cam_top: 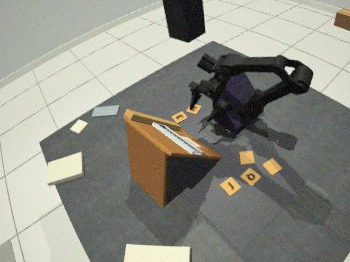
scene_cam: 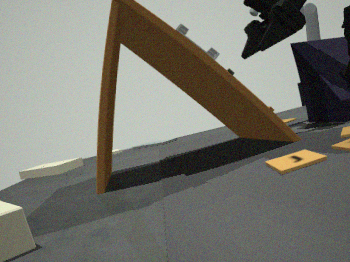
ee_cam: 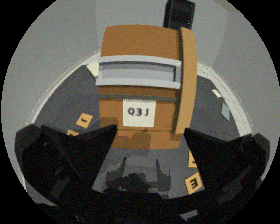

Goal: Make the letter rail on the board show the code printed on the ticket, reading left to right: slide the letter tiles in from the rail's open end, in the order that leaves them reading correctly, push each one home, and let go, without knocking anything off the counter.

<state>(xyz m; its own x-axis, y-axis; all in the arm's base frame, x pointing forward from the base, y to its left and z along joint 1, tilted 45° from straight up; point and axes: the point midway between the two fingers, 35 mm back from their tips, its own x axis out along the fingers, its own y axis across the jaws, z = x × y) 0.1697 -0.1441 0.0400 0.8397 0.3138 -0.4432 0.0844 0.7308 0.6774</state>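
Right now my gripper tip is 8 cm short of the white ticket, 7 cm above it and 1 cm to the right of it. The rest, counted from my gripper tip: cream block 51 cm ahead, 37 cm to the right, 15 cm below; small cream card 57 cm to the right, 32 cm ahead, 16 cm below; grey card 54 cm to the right, 16 cm below, 16 cm ahead.
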